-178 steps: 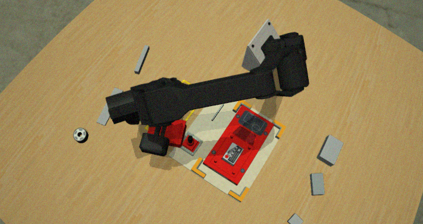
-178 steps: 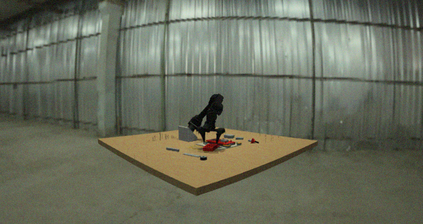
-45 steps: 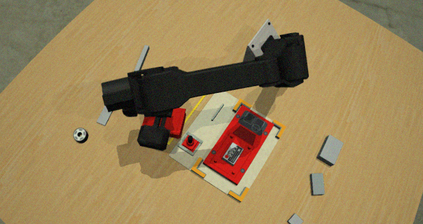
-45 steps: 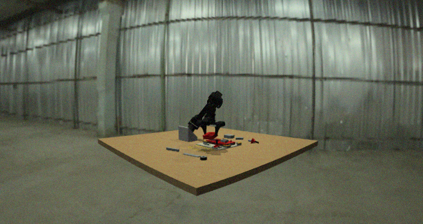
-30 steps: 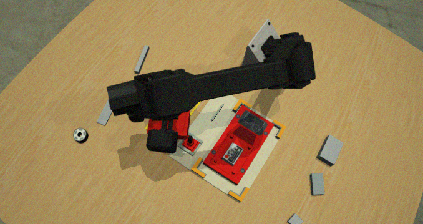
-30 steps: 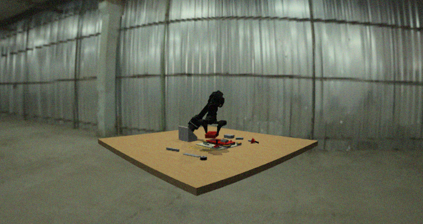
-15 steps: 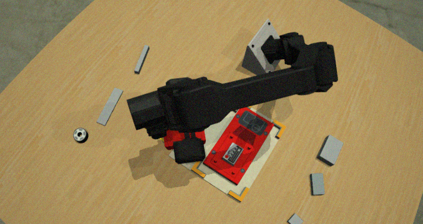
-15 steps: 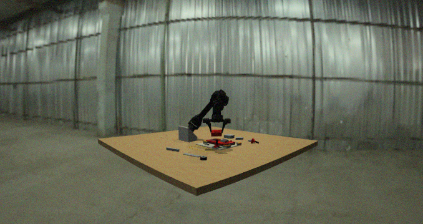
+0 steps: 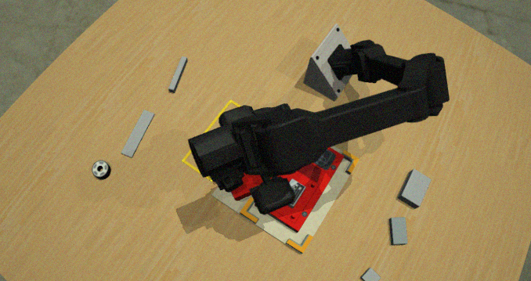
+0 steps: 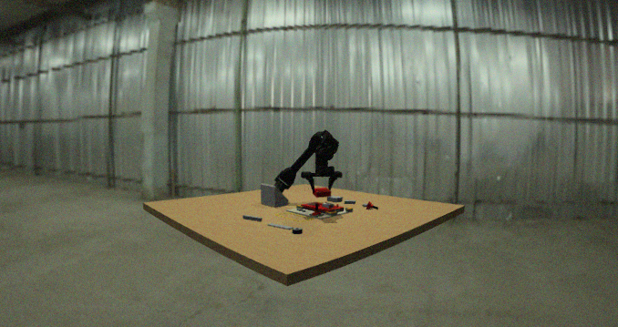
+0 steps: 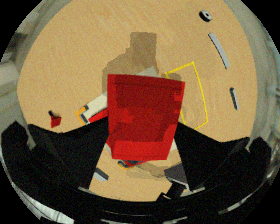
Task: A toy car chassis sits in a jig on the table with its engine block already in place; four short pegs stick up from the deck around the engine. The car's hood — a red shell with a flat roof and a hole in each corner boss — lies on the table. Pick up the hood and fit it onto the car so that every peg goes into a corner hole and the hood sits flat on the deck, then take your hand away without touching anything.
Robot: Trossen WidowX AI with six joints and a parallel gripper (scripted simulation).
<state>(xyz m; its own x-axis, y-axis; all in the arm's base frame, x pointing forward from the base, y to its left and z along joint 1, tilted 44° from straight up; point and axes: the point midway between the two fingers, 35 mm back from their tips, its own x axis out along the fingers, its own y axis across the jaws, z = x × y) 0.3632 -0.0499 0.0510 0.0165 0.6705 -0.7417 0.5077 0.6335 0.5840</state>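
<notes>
The grey engine block lies 4 cm behind my gripper tip, 9 cm to the left of it and 9 cm below it. Also, from my gripper tip: red hood 1 cm above.
</notes>
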